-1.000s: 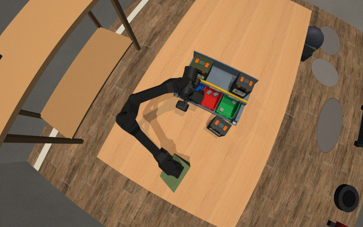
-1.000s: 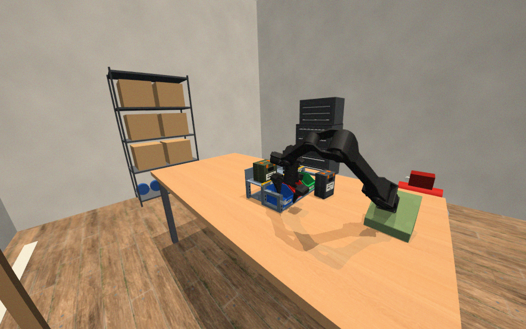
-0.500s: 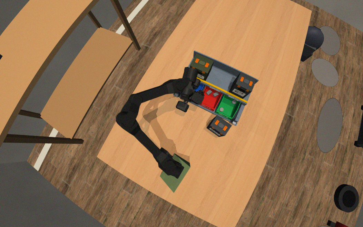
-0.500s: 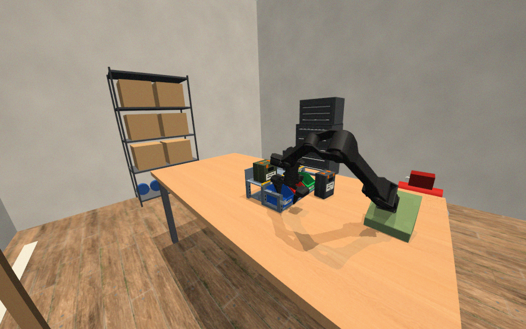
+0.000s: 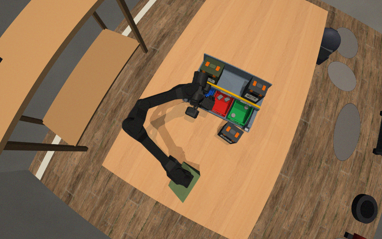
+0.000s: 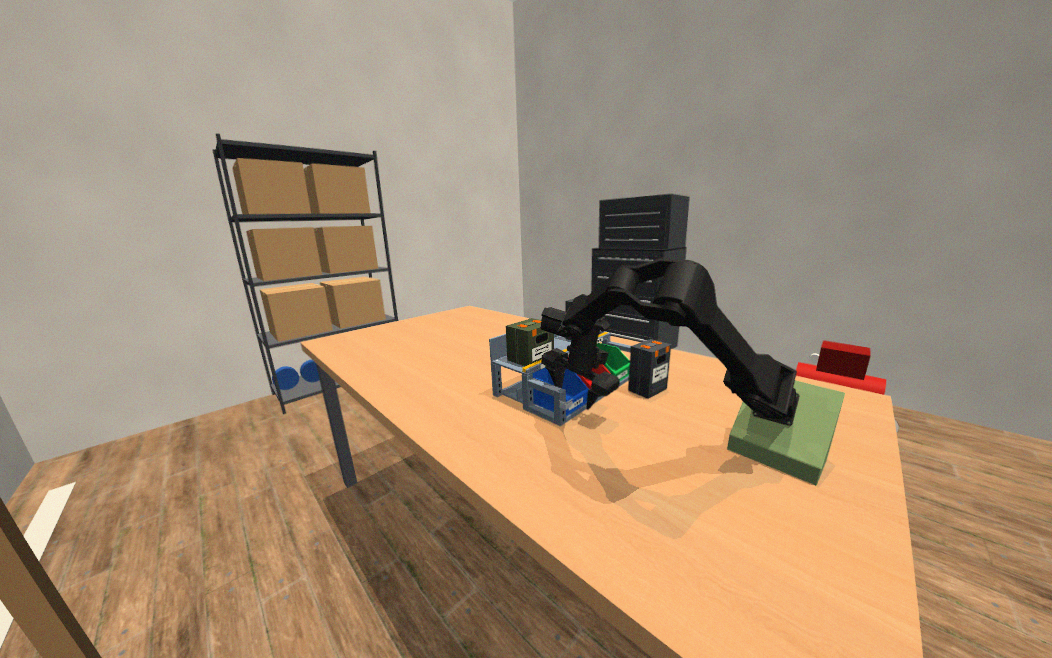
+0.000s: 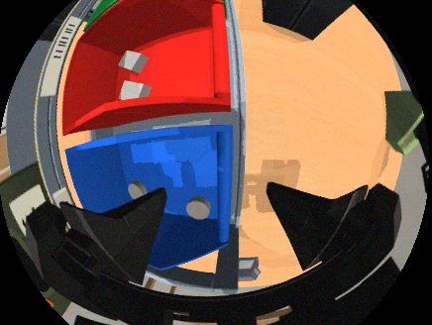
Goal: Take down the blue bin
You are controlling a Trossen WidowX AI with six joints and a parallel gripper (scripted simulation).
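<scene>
Right now my hand is 60 mm short of the blue open bin and 20 mm above it. Round my hand: olive case (140 mm ahead, 10 mm to the left, 90 mm above); red bin (70 mm ahead, 110 mm to the right, 20 mm below); green bin (70 mm ahead, 220 mm to the right, 20 mm below).
</scene>
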